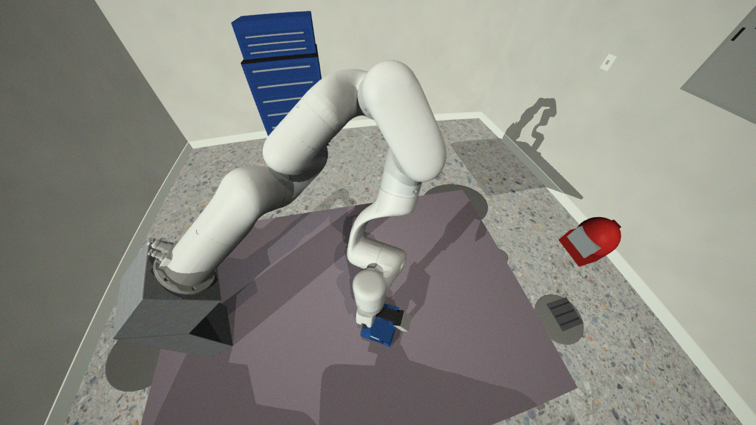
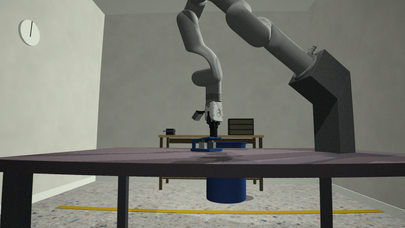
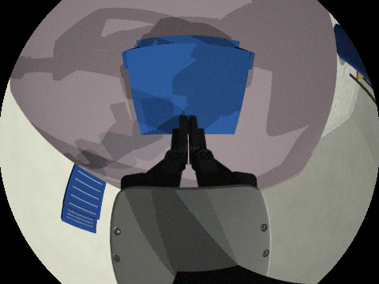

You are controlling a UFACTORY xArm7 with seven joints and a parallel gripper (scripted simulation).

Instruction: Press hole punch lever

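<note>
Right now my hand is 40 mm short of the hole punch, 10 mm to the left of it and 50 mm above it.
</note>
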